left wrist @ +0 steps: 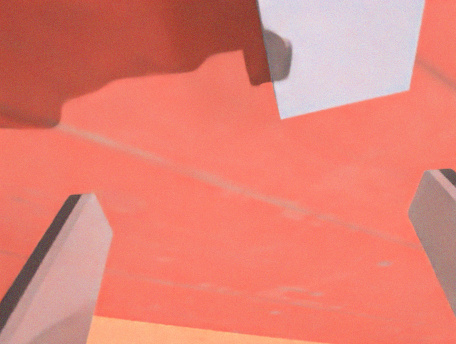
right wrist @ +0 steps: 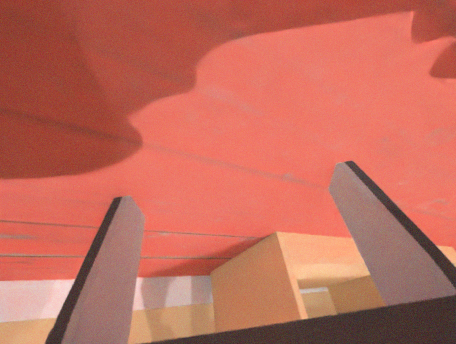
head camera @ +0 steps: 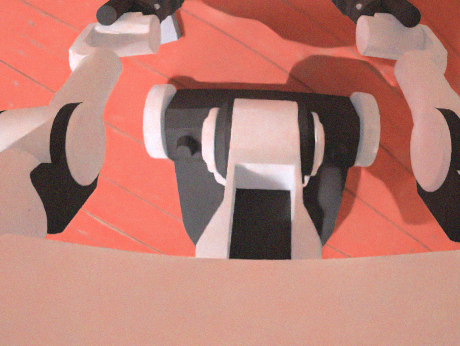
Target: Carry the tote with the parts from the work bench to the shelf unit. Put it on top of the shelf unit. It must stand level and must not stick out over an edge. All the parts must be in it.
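Places are measured from the robot's base along level axes (x ahead, y left, z up), in millimetres.
Pixels of known places: left gripper, fingertip midpoint: (left wrist: 257, 202); right gripper, fingertip midpoint: (right wrist: 234, 191).
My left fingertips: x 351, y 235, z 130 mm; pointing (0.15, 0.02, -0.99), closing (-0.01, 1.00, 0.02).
Observation:
Behind a point stands the place of what it marks.
The shelf unit, light orange wood, shows in part in the right wrist view (right wrist: 255, 285) @[z 95, x 883, y -174 mm], low and right of centre, with its side panel and an open compartment. An orange strip, which looks like the shelf unit's edge, shows at the bottom of the left wrist view (left wrist: 175, 332) @[z 14, x 918, y 93 mm]. My left gripper (left wrist: 257, 202) @[z 130, x 351, y 235 mm] is open and empty over the red floor. My right gripper (right wrist: 234, 191) @[z 124, x 364, y -201 mm] is open and empty; one of its fingers overlaps the shelf unit in the picture. In the head view the fingers of both grippers are out of frame. The tote, the parts and the work bench do not show.
A pale, flat-sided object (head camera: 171, 29) @[z 41, x 244, y 237 mm] (left wrist: 345, 50) @[z 41, x 352, y 288 mm] stands on the red floor (head camera: 240, 60) @[z 1, x 137, y 65 mm] near the left arm's wrist; what it is I cannot tell. A wall with a white baseboard (right wrist: 175, 291) @[z 48, x 1060, y -431 mm] runs behind the shelf unit. My base (head camera: 265, 125) is low in the middle of the head view.

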